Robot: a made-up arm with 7 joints. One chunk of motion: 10 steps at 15 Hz.
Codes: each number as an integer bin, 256 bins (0 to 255) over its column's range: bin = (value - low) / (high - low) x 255, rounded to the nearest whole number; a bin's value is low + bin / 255 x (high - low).
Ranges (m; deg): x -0.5..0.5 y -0.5..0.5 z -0.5..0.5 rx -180..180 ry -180..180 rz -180..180
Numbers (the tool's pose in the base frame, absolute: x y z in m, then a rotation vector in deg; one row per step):
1: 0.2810 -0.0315 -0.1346 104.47 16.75 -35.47
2: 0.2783 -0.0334 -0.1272 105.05 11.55 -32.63
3: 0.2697 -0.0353 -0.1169 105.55 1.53 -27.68
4: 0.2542 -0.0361 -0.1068 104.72 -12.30 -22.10
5: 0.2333 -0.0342 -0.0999 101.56 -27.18 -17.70
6: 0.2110 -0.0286 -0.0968 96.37 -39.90 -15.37
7: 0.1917 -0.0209 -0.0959 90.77 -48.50 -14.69
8: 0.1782 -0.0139 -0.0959 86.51 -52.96 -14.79
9: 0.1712 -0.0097 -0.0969 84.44 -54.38 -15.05
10: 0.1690 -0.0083 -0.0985 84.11 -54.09 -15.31
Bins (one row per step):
1: 199 119 93 201 139 102
2: 198 119 95 202 136 104
3: 196 118 98 202 129 108
4: 192 118 100 202 119 112
5: 187 119 102 199 108 115
6: 181 120 103 196 99 117
7: 176 122 103 192 93 117
8: 173 124 103 189 90 117
9: 171 125 103 187 89 117
10: 171 125 102 187 89 117

